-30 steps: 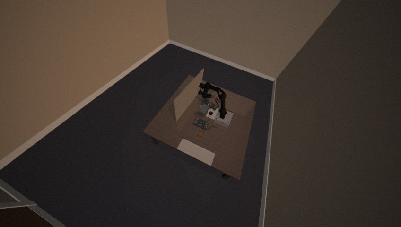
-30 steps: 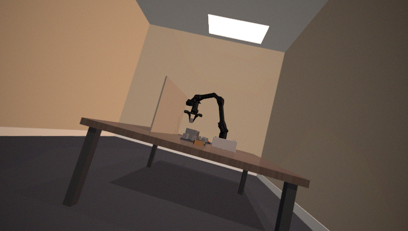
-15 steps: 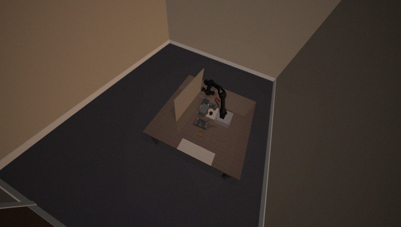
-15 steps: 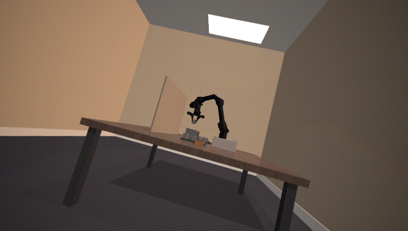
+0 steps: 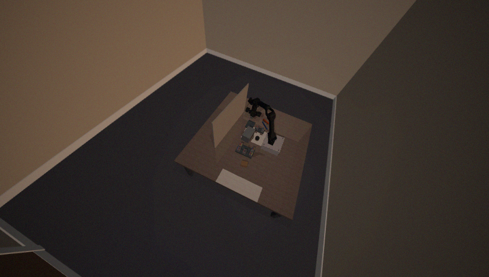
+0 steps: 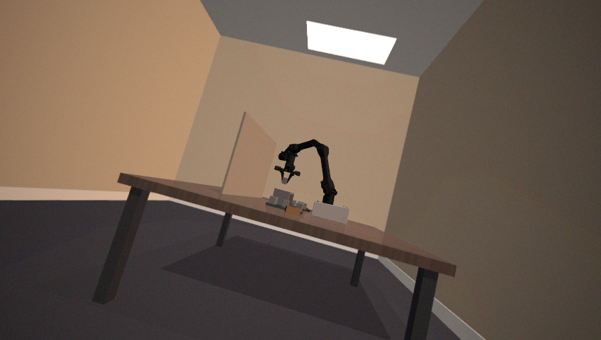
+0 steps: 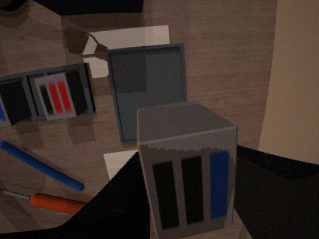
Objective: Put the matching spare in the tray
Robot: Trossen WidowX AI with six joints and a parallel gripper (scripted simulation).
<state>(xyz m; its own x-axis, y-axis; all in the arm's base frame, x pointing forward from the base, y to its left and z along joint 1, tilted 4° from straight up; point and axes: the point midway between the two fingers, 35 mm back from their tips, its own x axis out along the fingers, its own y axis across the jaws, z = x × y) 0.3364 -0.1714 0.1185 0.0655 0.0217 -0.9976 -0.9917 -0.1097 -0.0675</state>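
Now: gripper tip 150 mm above the grey-blue tray. The rest, counted from my gripper tip: grey mounted unit (60 mm behind, 200 mm to the left, 110 mm below); blue pen (170 mm behind, 100 mm to the right, 150 mm below); grey spare block (20 mm above).
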